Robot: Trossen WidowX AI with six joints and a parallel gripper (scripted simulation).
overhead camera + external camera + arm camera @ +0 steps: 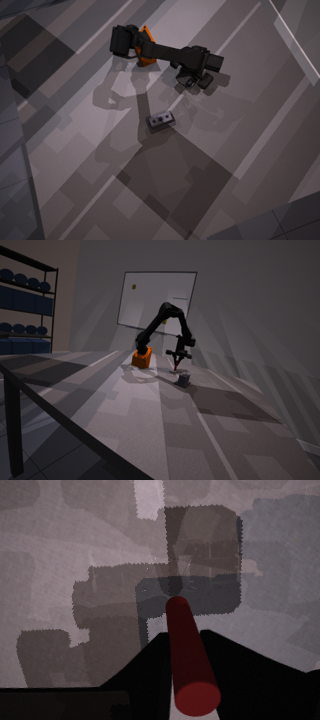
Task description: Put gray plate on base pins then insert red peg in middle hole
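Right now my gripper tip is 20 cm to the left of the gray plate, 10 cm short of it and 1 cm above it. Round my gripper tip: dark flat base (20 cm to the right, 10 cm ahead, 4 cm below); then red peg (right at my gripper tip).
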